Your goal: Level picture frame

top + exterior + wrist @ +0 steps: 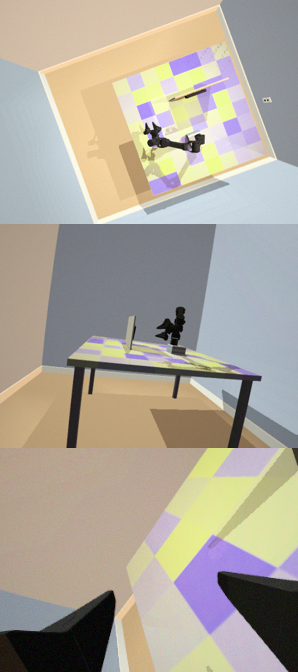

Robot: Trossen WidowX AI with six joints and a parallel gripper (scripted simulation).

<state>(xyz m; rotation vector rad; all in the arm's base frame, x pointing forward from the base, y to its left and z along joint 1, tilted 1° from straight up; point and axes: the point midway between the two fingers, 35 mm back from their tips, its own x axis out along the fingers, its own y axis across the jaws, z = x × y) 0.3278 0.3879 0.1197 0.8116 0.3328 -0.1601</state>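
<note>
My gripper tip is 51 cm to the left of the picture frame, 7 cm short of it and 4 cm above it. Round my gripper tip: wall panel 52 cm to the right, 8 cm ahead, 4 cm below.
</note>
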